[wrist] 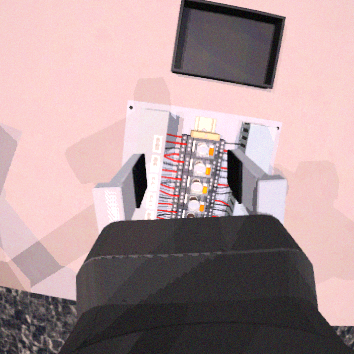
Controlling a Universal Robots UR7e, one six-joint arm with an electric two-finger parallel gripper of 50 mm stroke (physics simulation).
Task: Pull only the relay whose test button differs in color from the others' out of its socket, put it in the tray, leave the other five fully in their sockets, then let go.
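Four relays sit in their sockets in a row running down the panel; each shows an orange test button on its right side. The top edge of a fifth relay shows at the gripper body; its button colour is hidden. The sixth relay and any differently coloured button do not show. My gripper is open and empty, its fingers above the panel on either side of the relay row. The black tray lies beyond the panel at the top, empty.
Red and dark wires run from both sides of the sockets. A grey wire duct with white labels stands left of the row, and another duct stands right. A pale yellow end block sits above the top relay. The pink table surrounds the panel.
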